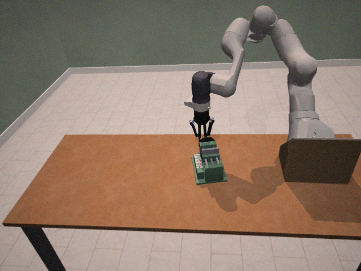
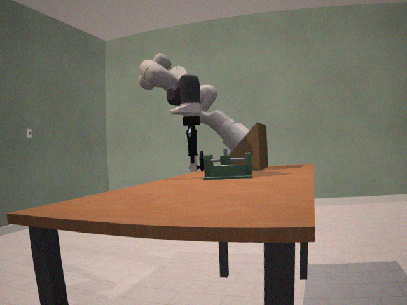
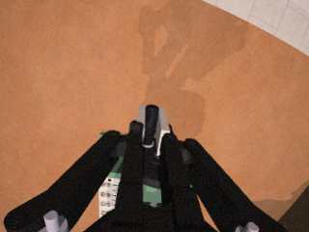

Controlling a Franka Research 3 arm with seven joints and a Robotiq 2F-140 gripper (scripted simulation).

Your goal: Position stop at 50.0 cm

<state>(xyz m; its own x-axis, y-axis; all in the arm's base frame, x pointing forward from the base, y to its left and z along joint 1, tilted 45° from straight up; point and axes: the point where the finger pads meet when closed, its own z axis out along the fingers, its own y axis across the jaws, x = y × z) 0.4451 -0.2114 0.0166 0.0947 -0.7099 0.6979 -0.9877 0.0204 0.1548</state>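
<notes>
Right now the black handwheel is 2 cm to the left of my hand, 1 cm below it and 1 cm behind it. From my hand the other things lie so: sliding stop block (14 cm to the left, 2 cm behind, 2 cm above).
</notes>
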